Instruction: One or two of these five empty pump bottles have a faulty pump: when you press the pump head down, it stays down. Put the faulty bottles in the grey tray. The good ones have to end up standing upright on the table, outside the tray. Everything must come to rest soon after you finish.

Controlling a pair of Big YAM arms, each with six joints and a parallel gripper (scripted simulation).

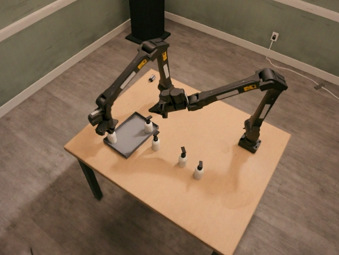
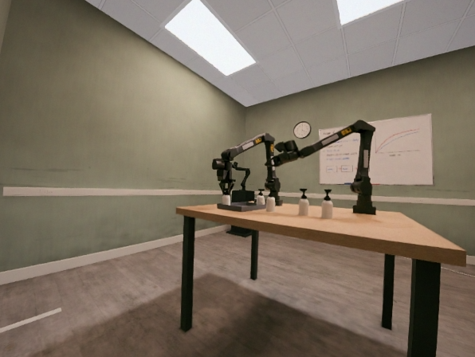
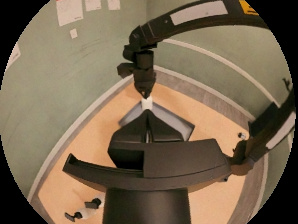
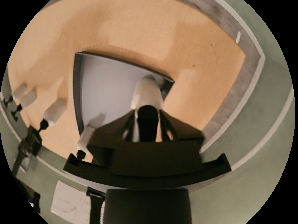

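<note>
The grey tray is 100 mm behind my right hand, 90 mm below it and 70 mm to the left of it. The rest, counted from my right hand: small dark object 590 mm behind, 140 mm to the right, 80 mm below.
</note>
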